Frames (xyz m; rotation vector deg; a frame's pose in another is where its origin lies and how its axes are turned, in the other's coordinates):
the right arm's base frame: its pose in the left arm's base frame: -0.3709 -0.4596 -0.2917 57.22 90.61 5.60
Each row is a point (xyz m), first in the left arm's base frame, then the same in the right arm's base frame.
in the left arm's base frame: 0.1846 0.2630 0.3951
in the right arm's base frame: -0.0311 1.1392 -0.0606
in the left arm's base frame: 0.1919 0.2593 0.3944
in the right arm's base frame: -0.0323 1.1404 -0.0526
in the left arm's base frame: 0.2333 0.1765 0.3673
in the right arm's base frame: -0.0610 1.0952 0.0277
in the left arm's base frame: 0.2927 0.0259 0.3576
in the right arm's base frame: -0.1448 1.0269 0.1486
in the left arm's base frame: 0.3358 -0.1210 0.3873
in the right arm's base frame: -0.2577 0.9746 0.2425
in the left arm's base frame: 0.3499 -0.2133 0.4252
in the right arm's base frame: -0.3444 0.9457 0.2850
